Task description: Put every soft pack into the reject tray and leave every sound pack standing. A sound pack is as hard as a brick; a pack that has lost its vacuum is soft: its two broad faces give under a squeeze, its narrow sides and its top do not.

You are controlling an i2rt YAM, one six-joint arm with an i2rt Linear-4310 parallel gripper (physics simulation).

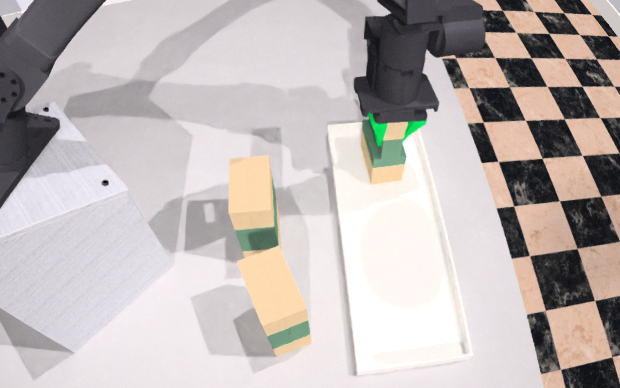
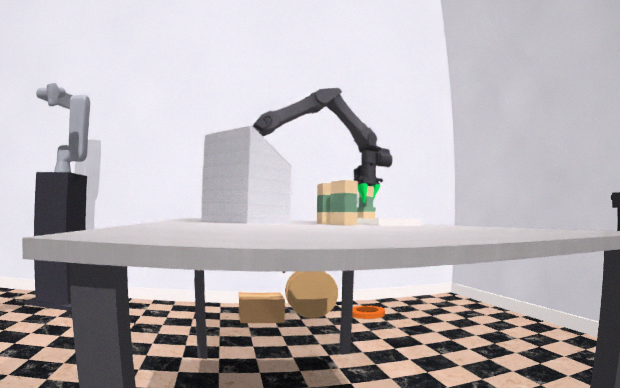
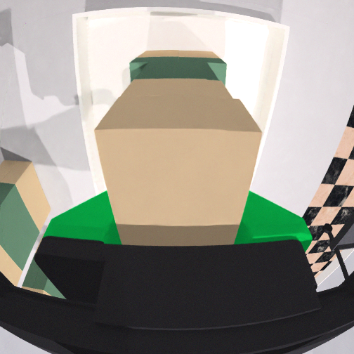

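Seen in the pictures: gripper, fingertip midpoint: [image 1: 388, 142] [image 2: 367, 203]; arm's base at its link origin: [image 1: 4, 162] [image 2: 247, 149].
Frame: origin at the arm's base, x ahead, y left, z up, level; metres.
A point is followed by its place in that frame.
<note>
My gripper [image 1: 392, 142] {y 0.176, x 0.454, z -0.169 m} [image 2: 370, 200] {y 0.176, x 0.454, z -0.169 m} [image 3: 176, 174] has its green fingers shut on a tan pack with a green band [image 1: 389, 159] {y 0.156, x 0.457, z -0.184 m} [image 2: 367, 215] {y 0.155, x 0.449, z -0.215 m} [image 3: 177, 170]. The pack is upright over the far end of the white reject tray [image 1: 400, 325] {y -0.072, x 0.475, z -0.244 m} [image 2: 400, 221] {y -0.130, x 0.494, z -0.233 m} [image 3: 277, 65], its base at or close to the tray floor; exact contact is unclear. Left of the tray, one pack [image 1: 251, 190] {y 0.043, x 0.283, z -0.107 m} [image 2: 323, 202] {y 0.011, x 0.263, z -0.173 m} [image 3: 17, 220] stands upright. Another pack [image 1: 272, 290] {y -0.082, x 0.322, z -0.106 m} [image 2: 343, 202] {y -0.114, x 0.312, z -0.176 m} stands turned at an angle at its near end, very close to it. Softness does not show.
A grey metal block [image 1: 75, 250] {y -0.069, x 0.094, z -0.073 m} [image 2: 227, 175] {y -0.094, x -0.051, z -0.099 m} stands left of the packs, under the arm's base. The table edge and checkered floor [image 1: 540, 190] lie right of the tray. Boxes [image 2: 261, 307] and an orange ring [image 2: 368, 317] are on the floor beyond the table legs.
</note>
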